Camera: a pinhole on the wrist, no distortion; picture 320 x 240 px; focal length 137.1 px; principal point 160.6 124.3 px. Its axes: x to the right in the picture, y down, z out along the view. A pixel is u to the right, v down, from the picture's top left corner.
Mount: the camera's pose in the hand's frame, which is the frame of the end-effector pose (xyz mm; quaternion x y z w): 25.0 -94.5 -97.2 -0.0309 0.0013 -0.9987 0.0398
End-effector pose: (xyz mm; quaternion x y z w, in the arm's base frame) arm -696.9 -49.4 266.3 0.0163 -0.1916 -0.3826 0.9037
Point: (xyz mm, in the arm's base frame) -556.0 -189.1 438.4
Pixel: 14.5 52.8
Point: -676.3 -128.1 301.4
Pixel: 99.1 59.2
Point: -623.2 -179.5 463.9
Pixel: 67.1 83.2
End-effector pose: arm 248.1 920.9 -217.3 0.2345 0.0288 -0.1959 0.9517
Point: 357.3 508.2 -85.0
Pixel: 104.7 176.0
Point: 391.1 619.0 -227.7
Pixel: 46.8 192.4
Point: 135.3 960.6 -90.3
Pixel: 280.3 12.1
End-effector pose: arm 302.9 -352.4 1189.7 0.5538 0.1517 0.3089 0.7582
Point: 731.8 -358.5 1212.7
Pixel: 59.0 137.6
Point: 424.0 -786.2 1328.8
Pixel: 217.3 92.7
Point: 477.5 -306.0 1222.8
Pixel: 57.8 70.6
